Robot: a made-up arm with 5 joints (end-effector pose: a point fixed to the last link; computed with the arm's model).
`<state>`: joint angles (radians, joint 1 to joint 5).
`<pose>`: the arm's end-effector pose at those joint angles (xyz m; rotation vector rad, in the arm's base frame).
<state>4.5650 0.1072 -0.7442 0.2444 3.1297</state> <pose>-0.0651 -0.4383 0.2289 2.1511 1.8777 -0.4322</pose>
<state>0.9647 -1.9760 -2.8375 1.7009 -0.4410</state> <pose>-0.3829 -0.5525 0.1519 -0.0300 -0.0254 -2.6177</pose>
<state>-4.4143 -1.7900 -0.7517 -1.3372 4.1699</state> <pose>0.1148 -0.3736 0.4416 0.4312 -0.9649 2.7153</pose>
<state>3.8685 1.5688 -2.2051 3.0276 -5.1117</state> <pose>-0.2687 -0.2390 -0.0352 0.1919 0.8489 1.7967</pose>
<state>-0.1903 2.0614 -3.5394 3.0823 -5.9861</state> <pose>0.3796 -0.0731 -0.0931 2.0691 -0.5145 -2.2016</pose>
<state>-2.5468 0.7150 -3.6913 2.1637 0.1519</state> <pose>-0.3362 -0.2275 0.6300 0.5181 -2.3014 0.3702</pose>
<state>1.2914 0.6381 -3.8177 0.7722 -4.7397</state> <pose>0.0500 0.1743 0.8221 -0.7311 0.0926 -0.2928</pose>
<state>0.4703 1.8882 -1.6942 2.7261 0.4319</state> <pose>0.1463 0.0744 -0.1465 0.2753 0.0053 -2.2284</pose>
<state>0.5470 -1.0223 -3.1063 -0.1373 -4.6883</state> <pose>-0.5606 -0.3414 0.4518 1.0114 -0.5844 -0.8887</pose>
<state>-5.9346 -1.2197 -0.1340 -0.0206 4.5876</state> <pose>0.1294 0.0470 0.4178 1.0221 1.6719 1.2569</pose>
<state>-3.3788 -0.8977 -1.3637 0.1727 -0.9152</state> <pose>-0.0142 0.0034 0.7884 0.3686 -1.0455 -1.0393</pose>
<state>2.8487 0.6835 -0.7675 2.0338 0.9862</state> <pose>-0.1631 0.0492 0.0811 0.7243 0.9737 0.6080</pose>
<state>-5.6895 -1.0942 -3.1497 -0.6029 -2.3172</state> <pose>-0.5257 -0.3548 0.3209 -0.2097 -1.8094 1.0364</pose>
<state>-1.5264 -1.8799 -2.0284 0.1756 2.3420</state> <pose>-0.0314 0.7060 0.3337 -0.2645 -0.6954 -2.2431</pose>
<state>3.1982 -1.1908 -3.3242 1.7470 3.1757</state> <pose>0.5911 0.0335 0.5019 0.5674 0.0064 -2.9993</pose>
